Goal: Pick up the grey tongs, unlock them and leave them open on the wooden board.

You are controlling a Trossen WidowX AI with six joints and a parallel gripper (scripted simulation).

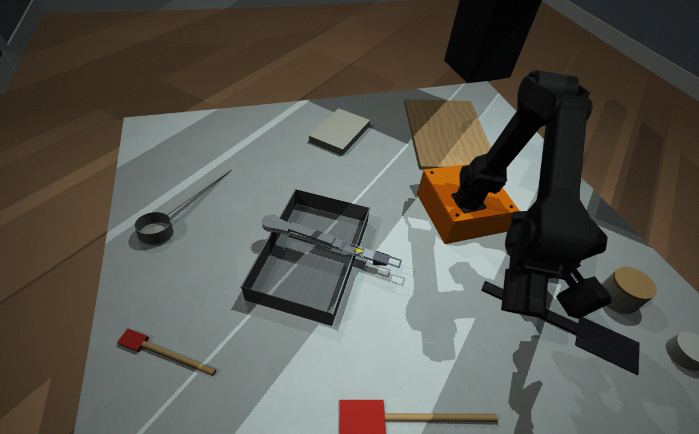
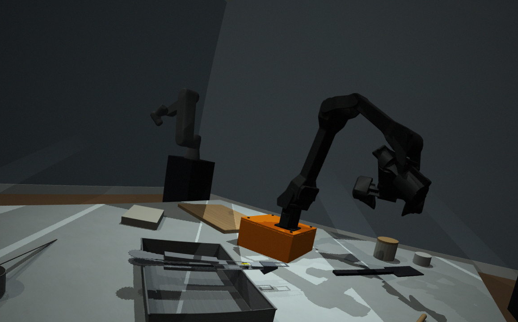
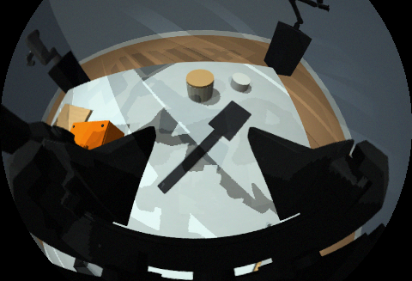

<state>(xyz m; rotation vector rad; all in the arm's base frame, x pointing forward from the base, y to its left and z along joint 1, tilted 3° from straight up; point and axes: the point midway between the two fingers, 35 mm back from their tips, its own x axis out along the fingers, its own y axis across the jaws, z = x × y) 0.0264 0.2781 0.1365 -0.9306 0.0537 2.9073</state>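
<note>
The dark roasting tin lies 40 cm ahead of my gripper tip, 30 cm to the right of it and 17 cm below it. From my gripper tip the other things lie so: wooden board 16 cm behind, 64 cm to the right, 19 cm below; then beige block 18 cm ahead, 73 cm to the right, 18 cm below; then black spatula 7 cm behind, 4 cm to the left, 19 cm below.
</note>
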